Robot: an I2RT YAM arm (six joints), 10 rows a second.
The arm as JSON. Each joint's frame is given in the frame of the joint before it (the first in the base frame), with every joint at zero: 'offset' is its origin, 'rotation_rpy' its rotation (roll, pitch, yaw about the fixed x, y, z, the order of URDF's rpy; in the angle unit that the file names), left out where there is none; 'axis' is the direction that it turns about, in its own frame. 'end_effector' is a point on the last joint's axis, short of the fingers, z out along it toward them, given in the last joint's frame.
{
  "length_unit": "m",
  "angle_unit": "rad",
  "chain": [
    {
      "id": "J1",
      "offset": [
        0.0,
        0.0,
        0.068
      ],
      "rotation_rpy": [
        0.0,
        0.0,
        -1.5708
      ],
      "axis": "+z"
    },
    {
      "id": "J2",
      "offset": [
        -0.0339,
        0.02,
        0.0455
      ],
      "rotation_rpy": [
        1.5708,
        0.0,
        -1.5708
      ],
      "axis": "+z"
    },
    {
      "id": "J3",
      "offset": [
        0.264,
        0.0,
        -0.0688
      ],
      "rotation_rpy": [
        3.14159,
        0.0,
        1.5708
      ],
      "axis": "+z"
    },
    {
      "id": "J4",
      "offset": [
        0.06,
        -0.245,
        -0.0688
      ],
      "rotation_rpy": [
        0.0,
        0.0,
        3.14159
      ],
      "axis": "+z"
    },
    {
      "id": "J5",
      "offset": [
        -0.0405,
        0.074,
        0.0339
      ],
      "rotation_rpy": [
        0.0,
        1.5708,
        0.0
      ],
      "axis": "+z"
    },
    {
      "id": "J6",
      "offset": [
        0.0,
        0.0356,
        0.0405
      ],
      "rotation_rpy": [
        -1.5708,
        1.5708,
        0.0
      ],
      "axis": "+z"
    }
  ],
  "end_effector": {
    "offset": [
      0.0,
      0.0,
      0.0
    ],
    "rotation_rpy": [
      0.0,
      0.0,
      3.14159
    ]
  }
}
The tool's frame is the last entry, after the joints.
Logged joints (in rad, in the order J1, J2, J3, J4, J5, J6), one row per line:
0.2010, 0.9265, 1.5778, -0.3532, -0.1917, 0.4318
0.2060, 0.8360, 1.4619, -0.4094, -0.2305, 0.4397
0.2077, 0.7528, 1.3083, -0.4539, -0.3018, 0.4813
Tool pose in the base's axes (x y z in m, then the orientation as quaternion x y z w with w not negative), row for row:
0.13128, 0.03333, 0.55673, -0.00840, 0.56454, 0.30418, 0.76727
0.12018, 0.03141, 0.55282, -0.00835, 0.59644, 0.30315, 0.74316
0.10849, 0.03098, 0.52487, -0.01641, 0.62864, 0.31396, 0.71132
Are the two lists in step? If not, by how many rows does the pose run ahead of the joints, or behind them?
The pose runs 1 row behind the joints: the pose in row i belongs to the joints in row i - 1.
